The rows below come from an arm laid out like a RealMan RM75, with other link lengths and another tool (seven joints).
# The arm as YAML. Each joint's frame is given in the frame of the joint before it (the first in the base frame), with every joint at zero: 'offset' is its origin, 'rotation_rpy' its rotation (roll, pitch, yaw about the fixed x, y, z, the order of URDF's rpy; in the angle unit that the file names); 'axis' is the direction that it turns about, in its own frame. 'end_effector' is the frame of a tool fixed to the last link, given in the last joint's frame.
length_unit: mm
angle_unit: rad
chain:
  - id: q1
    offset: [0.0, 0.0, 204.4]
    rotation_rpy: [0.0, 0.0, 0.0]
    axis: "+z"
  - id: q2
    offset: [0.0, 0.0, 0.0]
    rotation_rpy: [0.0, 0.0, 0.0]
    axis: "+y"
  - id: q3
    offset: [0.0, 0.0, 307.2]
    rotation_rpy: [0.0, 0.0, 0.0]
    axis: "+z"
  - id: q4
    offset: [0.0, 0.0, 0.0]
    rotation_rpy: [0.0, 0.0, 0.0]
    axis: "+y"
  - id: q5
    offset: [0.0, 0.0, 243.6]
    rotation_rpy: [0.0, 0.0, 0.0]
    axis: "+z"
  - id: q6
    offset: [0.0, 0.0, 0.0]
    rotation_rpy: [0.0, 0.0, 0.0]
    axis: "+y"
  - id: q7
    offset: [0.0, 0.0, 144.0]
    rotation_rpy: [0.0, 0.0, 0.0]
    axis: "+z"
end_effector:
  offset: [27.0, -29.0, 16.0]
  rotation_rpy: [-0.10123, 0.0, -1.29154]
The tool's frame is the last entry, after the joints.
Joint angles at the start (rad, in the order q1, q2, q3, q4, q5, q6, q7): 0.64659 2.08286 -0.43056 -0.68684 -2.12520 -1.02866 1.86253
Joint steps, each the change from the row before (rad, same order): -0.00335 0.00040 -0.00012 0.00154 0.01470 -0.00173 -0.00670; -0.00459 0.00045 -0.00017 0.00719 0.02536 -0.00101 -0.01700; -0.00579 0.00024 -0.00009 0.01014 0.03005 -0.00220 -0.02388; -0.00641 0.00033 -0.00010 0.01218 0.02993 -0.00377 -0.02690; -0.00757 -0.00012 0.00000 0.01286 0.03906 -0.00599 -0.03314; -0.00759 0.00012 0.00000 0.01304 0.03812 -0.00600 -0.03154; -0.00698 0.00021 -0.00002 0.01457 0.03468 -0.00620 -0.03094; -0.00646 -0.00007 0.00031 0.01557 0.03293 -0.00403 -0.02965; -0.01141 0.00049 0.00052 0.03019 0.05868 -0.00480 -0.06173; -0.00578 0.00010 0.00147 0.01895 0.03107 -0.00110 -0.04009; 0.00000 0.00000 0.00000 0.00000 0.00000 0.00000 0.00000; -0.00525 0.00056 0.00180 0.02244 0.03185 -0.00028 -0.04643; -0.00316 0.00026 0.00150 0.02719 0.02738 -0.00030 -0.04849
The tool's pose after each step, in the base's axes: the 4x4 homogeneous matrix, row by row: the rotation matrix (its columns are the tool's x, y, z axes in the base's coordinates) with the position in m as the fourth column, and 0 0 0 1 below. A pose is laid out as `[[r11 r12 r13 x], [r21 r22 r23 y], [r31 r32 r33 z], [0 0 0 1]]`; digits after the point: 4 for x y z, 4 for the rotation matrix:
[[0.9836 0.1775 -0.0330 0.3918], [0.1458 -0.6733 0.7249 0.4726], [0.1064 -0.7178 -0.6881 -0.0248], [0 0 0 1]]
[[0.9837 0.1738 -0.0458 0.3919], [0.1515 -0.6646 0.7316 0.4720], [0.0967 -0.7267 -0.6801 -0.0258], [0 0 0 1]]
[[0.9833 0.1716 -0.0607 0.3924], [0.1598 -0.6546 0.7389 0.4710], [0.0870 -0.7362 -0.6711 -0.0271], [0 0 0 1]]
[[0.9825 0.1704 -0.0757 0.3931], [0.1693 -0.6455 0.7448 0.4694], [0.0781 -0.7445 -0.6630 -0.0290], [0 0 0 1]]
[[0.9809 0.1695 -0.0953 0.3936], [0.1824 -0.6312 0.7539 0.4680], [0.0676 -0.7569 -0.6501 -0.0302], [0 0 0 1]]
[[0.9794 0.1668 -0.1138 0.3941], [0.1937 -0.6169 0.7628 0.4664], [0.0570 -0.7691 -0.6365 -0.0314], [0 0 0 1]]
[[0.9778 0.1642 -0.1305 0.3948], [0.2042 -0.6045 0.7699 0.4646], [0.0475 -0.7795 -0.6246 -0.0333], [0 0 0 1]]
[[0.9765 0.1601 -0.1440 0.3959], [0.2117 -0.5922 0.7775 0.4628], [0.0392 -0.7897 -0.6122 -0.0350], [0 0 0 1]]
[[0.9738 0.1581 -0.1634 0.3985], [0.2250 -0.5677 0.7919 0.4595], [0.0325 -0.8079 -0.5884 -0.0386], [0 0 0 1]]
[[0.9721 0.1609 -0.1705 0.4005], [0.2318 -0.5530 0.8003 0.4576], [0.0345 -0.8175 -0.5749 -0.0406], [0 0 0 1]]
[[0.9721 0.1609 -0.1705 0.4005], [0.2318 -0.5530 0.8003 0.4576], [0.0345 -0.8175 -0.5749 -0.0406], [0 0 0 1]]
[[0.9703 0.1660 -0.1762 0.4026], [0.2389 -0.5377 0.8086 0.4555], [0.0394 -0.8266 -0.5614 -0.0436], [0 0 0 1]]
[[0.9681 0.1735 -0.1809 0.4044], [0.2464 -0.5266 0.8136 0.4533], [0.0459 -0.8322 -0.5525 -0.0482], [0 0 0 1]]

